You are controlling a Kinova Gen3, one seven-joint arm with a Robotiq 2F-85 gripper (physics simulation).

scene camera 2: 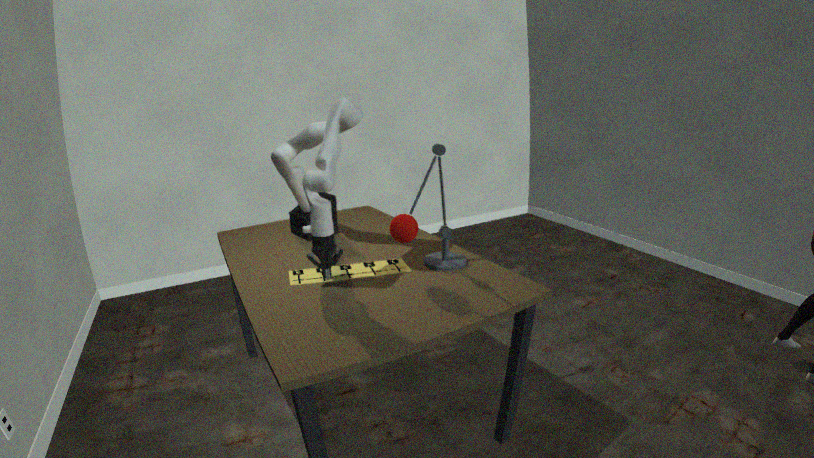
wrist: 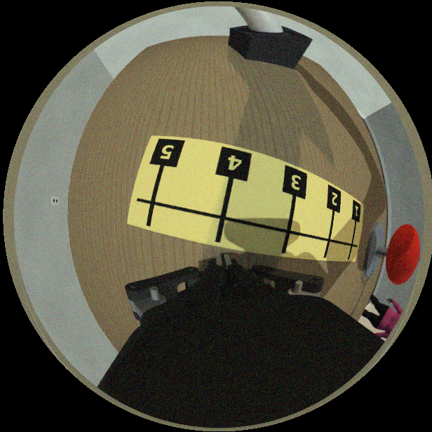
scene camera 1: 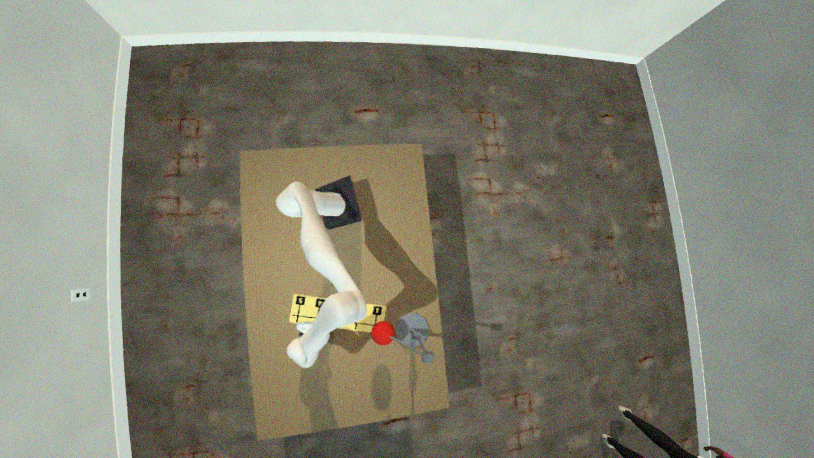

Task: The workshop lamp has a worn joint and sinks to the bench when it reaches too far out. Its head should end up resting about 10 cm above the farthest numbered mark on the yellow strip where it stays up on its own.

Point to a yellow strip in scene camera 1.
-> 304,308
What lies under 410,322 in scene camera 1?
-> A round grey lamp base.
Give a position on a yellow strip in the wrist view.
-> At 214,193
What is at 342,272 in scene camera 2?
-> A yellow strip.
